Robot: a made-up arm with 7 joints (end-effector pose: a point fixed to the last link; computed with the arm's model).
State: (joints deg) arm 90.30 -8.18 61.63 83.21 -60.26 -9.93 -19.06
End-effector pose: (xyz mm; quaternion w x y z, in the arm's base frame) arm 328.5 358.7 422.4 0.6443 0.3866 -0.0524 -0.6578
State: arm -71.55 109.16 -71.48 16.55 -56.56 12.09 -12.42
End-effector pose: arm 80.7 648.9 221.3 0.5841 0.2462 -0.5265 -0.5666
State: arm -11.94 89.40 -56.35 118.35 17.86 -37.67 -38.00
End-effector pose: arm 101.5 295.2 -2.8 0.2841 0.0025 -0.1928 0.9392
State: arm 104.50 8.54 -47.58 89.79 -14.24 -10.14 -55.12
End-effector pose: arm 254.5 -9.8 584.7 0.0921 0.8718 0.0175 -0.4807
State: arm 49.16 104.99 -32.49 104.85 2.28 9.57 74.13
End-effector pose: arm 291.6 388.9 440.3 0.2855 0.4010 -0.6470 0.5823
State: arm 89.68 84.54 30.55 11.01 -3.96 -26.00 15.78
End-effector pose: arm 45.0 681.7 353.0 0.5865 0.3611 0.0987 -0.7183
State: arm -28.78 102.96 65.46 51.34 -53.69 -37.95 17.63
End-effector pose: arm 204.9 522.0 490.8 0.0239 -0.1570 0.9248 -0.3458
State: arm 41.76 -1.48 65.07 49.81 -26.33 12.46 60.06
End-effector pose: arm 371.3 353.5 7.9 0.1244 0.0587 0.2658 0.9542
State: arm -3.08 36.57 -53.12 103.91 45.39 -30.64 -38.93
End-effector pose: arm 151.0 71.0 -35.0 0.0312 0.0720 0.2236 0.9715
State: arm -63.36 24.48 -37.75 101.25 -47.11 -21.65 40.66
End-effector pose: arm -100.7 95.2 -83.3 0.8114 0.1908 -0.1278 0.5376
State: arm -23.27 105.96 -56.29 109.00 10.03 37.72 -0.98
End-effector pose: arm 89.9 385.0 46.5 0.2890 0.5929 -0.6407 0.3930
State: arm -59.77 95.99 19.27 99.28 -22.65 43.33 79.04
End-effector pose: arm 243.3 371.0 95.2 0.3035 0.7619 -0.4807 0.3105
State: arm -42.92 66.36 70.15 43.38 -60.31 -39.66 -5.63
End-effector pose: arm 11.5 644.3 228.2 0.0590 -0.2718 0.8013 -0.5296
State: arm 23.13 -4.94 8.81 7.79 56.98 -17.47 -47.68
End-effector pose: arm 284.2 78.8 -143.8 0.6042 -0.4676 -0.2810 -0.5808
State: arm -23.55 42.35 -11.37 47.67 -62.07 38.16 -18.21
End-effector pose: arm 68.5 416.3 -114.9 0.0086 0.4387 -0.8486 0.2955
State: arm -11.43 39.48 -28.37 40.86 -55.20 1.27 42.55
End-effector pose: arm 143.3 397.5 -158.0 0.4889 0.6459 -0.4892 0.3232
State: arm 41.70 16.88 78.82 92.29 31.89 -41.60 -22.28
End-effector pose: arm 201.5 482.6 226.0 0.6362 0.6857 -0.2256 -0.2722
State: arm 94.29 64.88 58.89 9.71 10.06 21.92 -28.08
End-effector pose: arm 206.8 612.7 371.2 0.5240 0.1236 -0.5772 -0.6141
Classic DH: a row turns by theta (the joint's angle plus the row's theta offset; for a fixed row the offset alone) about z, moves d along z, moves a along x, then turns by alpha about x. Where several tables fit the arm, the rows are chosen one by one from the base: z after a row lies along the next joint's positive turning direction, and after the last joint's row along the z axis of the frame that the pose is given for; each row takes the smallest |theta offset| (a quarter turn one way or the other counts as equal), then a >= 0, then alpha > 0; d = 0 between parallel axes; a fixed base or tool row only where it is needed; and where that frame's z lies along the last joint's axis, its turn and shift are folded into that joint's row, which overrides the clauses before.
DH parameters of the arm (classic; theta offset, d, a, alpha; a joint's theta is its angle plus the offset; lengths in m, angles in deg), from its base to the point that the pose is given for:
base (fixed): 0 0.2945 -0.006 90
joint 1: -90 -0.1654 0.025 -90
joint 2: -90 0.0376 0.0181 90
joint 3: 90 -0.2398 0.0083 90
joint 4: 0 -0.0113 0.0139 -90
joint 5: 0 -0.2762 -0.0157 -90
joint 6: 90 -0.0154 0.0109 -90
joint 7: 38.58 0 -0.0329 180
tool (fixed): -141.42 -0.0197 0 0

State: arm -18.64 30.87 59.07 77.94 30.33 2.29 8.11
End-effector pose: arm 95.9 504.8 60.5 0.4070 0.0094 0.0201 -0.9132
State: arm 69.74 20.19 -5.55 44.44 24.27 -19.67 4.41
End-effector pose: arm 499.7 289.0 339.4 0.0538 0.3834 -0.0424 -0.9211
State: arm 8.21 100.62 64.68 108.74 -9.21 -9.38 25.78
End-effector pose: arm 85.0 286.5 556.7 0.1823 0.3533 0.8348 -0.3809
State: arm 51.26 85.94 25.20 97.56 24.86 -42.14 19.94
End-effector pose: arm 124.5 397.8 574.1 0.0375 0.6551 0.6228 -0.4261
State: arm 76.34 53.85 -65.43 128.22 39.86 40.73 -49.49
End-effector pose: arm 243.1 107.8 340.4 0.0248 0.2450 0.3585 -0.9005
